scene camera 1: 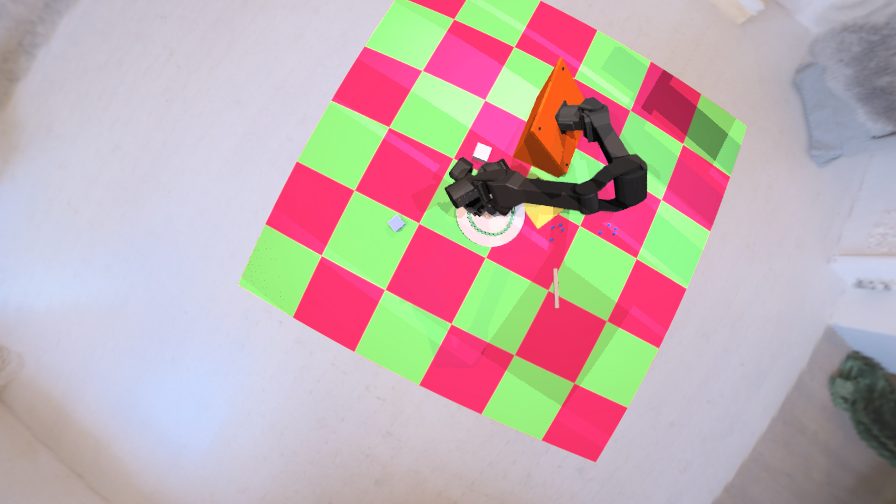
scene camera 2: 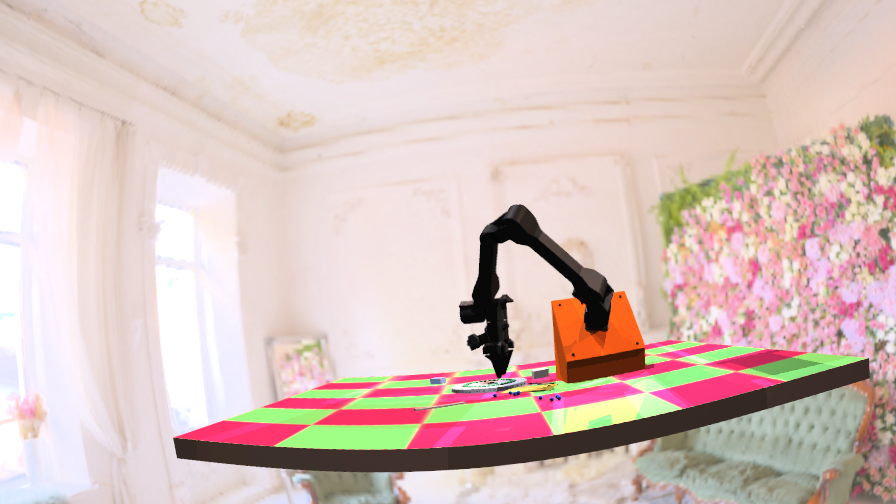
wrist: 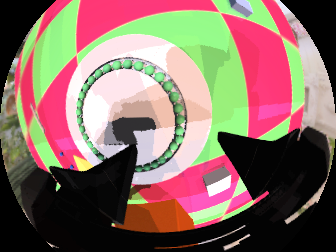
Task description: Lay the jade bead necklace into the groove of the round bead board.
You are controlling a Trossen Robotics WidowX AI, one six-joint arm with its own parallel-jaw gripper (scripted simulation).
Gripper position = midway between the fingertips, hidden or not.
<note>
The gripper (scene camera 2: 501, 376) is open, with nothing in its grasp. Also in view: a round bead board (wrist: 123, 107).
The gripper also shows in scene camera 1 (scene camera 1: 480, 192) and in the wrist view (wrist: 178, 142).
</note>
